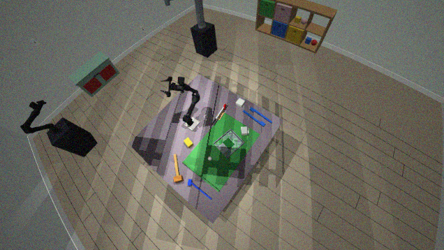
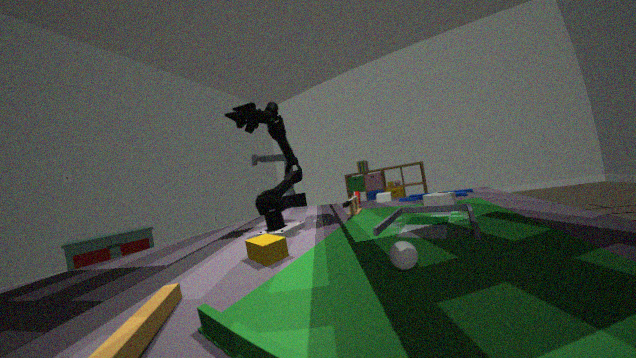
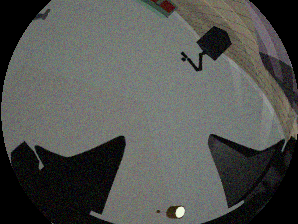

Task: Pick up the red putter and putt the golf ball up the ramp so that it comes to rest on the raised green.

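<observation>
The yellow cube is 53 cm below my gripper tip, 35 cm ahead of it and 18 cm to the right of it. Also, from my gripper tip: green mat 67 cm ahead, 55 cm below, 1 cm to the right; then white golf ball 65 cm ahead, 53 cm below, 17 cm to the right; then blue putter 75 cm ahead, 54 cm below, 47 cm to the right.
</observation>
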